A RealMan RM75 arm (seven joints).
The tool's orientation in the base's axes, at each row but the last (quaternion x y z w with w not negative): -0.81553 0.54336 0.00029 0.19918; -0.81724 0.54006 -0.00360 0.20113; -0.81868 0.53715 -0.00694 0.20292; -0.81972 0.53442 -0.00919 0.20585; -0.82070 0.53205 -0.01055 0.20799; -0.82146 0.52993 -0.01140 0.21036; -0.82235 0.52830 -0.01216 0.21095; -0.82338 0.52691 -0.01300 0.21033
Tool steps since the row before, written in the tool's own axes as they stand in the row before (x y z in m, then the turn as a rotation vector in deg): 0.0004 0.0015 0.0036 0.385 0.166 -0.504; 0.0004 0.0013 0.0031 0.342 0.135 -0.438; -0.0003 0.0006 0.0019 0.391 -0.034 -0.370; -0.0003 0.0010 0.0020 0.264 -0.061 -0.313; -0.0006 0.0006 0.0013 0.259 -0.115 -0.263; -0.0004 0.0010 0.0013 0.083 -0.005 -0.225; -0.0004 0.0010 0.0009 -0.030 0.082 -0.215; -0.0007 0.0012 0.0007 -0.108 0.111 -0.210
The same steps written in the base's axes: -0.0004 0.0003 -0.0039 -0.098 -0.560 0.327; -0.0003 0.0002 -0.0034 -0.074 -0.490 0.285; -0.0002 0.0007 -0.0019 0.110 -0.454 0.270; -0.0005 0.0006 -0.0021 0.093 -0.314 0.253; -0.0005 0.0007 -0.0013 0.149 -0.274 0.228; -0.0007 0.0004 -0.0015 -0.014 -0.146 0.190; -0.0008 0.0003 -0.0011 -0.136 -0.075 0.172; -0.0012 0.0004 -0.0009 -0.195 -0.015 0.173
